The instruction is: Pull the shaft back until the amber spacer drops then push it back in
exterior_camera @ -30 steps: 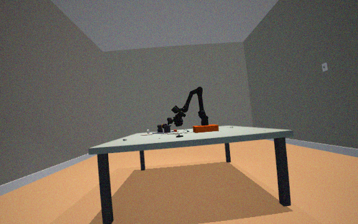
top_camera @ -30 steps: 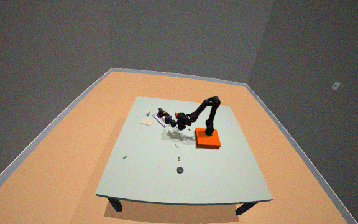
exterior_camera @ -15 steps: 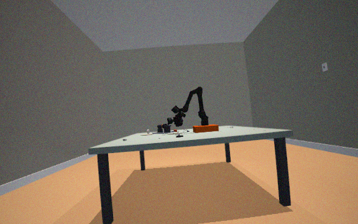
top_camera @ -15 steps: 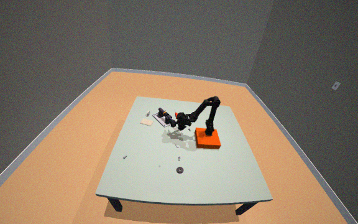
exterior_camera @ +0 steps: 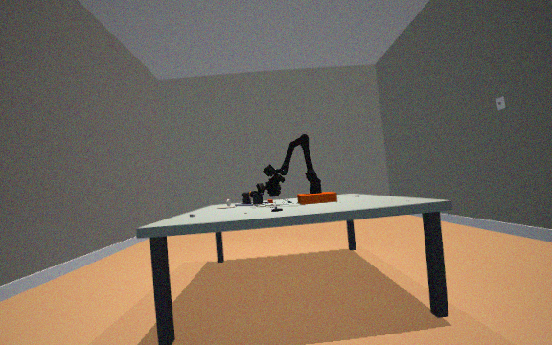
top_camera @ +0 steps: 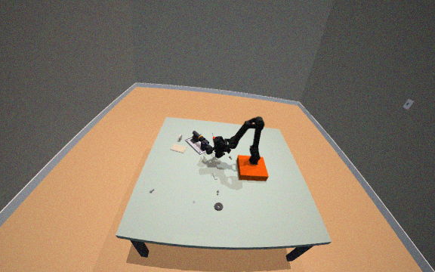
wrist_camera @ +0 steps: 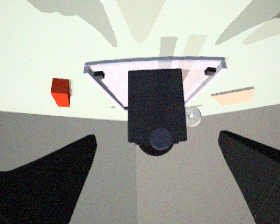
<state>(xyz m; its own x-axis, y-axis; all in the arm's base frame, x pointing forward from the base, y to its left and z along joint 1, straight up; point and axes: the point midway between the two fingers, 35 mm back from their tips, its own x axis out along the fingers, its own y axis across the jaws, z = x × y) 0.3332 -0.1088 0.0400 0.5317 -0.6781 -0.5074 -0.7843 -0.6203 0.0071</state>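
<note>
My gripper tip is now 50 mm short of the dark round shaft and 60 mm to the left of it. From my gripper tip the other things lie so: amber spacer 80 mm ahead, 100 mm to the right; then tan pad 260 mm ahead, 30 mm to the right, 80 mm below; then pale ring 260 mm ahead, 150 mm to the right, 50 mm below.
</note>
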